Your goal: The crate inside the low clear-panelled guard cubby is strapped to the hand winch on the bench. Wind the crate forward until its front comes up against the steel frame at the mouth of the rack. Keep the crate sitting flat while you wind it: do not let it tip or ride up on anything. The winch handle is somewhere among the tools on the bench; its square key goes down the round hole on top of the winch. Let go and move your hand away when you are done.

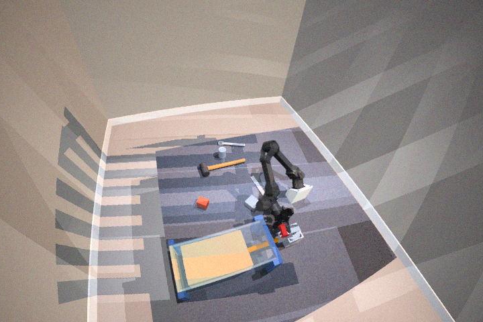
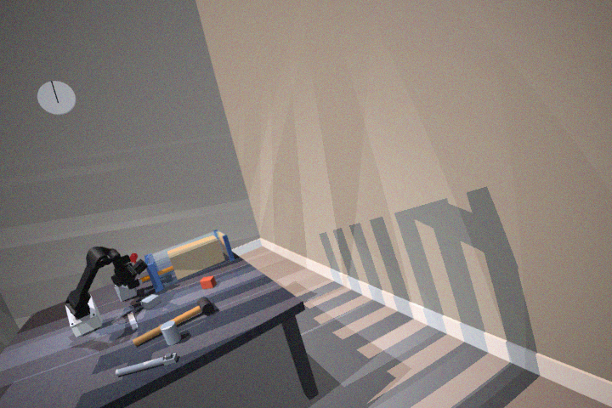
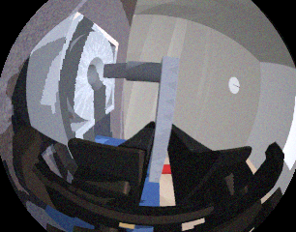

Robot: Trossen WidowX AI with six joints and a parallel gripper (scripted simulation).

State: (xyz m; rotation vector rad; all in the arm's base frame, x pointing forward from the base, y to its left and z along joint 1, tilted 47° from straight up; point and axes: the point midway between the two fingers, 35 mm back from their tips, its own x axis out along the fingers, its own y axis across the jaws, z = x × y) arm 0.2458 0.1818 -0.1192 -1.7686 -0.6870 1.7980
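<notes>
My gripper tip is now 5 cm short of the red knob, 2 cm to the left of it and 4 cm below it. Round my gripper tip: blue frame (11 cm ahead, 2 cm to the right, 4 cm below); winch handle (1 cm ahead, 1 cm to the right, 1 cm above); winch (6 cm behind, 2 cm to the right, 12 cm below).
</notes>
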